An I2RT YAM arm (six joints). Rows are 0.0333 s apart.
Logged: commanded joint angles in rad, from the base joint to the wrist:
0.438, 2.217, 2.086, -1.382, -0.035, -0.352
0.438, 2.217, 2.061, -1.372, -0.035, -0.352
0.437, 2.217, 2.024, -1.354, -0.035, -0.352
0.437, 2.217, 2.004, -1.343, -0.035, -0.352
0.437, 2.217, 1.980, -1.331, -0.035, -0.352
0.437, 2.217, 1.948, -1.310, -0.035, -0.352
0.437, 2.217, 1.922, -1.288, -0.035, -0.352
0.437, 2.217, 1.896, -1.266, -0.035, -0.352
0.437, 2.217, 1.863, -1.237, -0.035, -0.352
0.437, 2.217, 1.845, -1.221, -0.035, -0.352
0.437, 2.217, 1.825, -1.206, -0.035, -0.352
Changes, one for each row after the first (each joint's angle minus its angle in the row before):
0.000, 0.000, -0.025, 0.010, 0.000, 0.000
-0.001, 0.000, -0.037, 0.018, 0.000, 0.000
0.000, 0.000, -0.020, 0.011, 0.000, 0.000
0.000, 0.000, -0.024, 0.012, 0.000, 0.000
0.000, 0.000, -0.032, 0.021, 0.000, 0.000
0.000, 0.000, -0.026, 0.022, 0.000, 0.000
0.000, 0.000, -0.026, 0.022, 0.000, 0.000
0.000, 0.000, -0.033, 0.029, 0.000, 0.000
0.000, 0.000, -0.018, 0.016, 0.000, 0.000
0.000, 0.000, -0.020, 0.015, 0.000, 0.000

